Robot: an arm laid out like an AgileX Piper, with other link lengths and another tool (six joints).
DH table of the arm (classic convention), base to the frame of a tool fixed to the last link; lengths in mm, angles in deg. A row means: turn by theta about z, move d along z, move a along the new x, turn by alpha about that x. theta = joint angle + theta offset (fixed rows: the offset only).
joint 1: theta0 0, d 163.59, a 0, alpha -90
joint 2: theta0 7.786, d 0, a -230.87, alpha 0
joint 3: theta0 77.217, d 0, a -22.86, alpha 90
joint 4: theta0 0, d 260.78, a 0, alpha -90
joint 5: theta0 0, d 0, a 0, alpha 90
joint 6: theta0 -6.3, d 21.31, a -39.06, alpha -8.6
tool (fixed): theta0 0, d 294.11, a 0, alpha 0
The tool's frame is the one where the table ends.
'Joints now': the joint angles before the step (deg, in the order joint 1, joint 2, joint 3, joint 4, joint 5, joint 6). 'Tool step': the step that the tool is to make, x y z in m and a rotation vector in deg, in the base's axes. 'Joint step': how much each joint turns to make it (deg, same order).
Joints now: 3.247 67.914 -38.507 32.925 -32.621 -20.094
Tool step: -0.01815 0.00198 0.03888 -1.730 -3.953 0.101
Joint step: -0.001 -5.217 0.000 0.171 0.804 -2.387
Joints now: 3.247 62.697 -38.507 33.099 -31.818 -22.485
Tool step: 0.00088 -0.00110 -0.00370 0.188 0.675 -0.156
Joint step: 0.000 0.001 0.000 0.960 0.512 -0.817
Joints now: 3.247 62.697 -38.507 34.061 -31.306 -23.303
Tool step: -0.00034 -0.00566 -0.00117 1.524 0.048 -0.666
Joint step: 0.001 -0.002 0.000 1.798 -0.104 -0.163
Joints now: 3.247 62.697 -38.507 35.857 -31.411 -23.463
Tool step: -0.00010 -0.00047 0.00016 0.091 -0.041 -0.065
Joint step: 0.001 0.000 0.000 0.105 -0.056 0.000
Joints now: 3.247 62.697 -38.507 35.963 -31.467 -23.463
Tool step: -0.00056 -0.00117 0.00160 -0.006 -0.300 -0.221
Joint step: -0.001 0.002 -0.001 0.048 -0.369 0.003
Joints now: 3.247 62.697 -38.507 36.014 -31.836 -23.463
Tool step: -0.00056 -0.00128 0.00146 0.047 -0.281 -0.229
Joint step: 0.001 -0.001 0.001 0.106 -0.351 -0.002
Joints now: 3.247 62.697 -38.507 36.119 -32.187 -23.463
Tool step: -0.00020 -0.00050 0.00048 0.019 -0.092 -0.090
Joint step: 0.002 -0.002 0.000 0.063 -0.122 -0.023
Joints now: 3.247 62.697 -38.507 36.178 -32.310 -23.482
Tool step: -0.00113 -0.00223 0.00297 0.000 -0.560 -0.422
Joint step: 0.002 0.000 -0.001 0.111 -0.693 -0.002
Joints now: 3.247 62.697 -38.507 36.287 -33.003 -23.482
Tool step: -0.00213 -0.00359 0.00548 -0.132 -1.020 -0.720
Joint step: 0.000 0.001 -0.001 0.057 -1.254 0.001
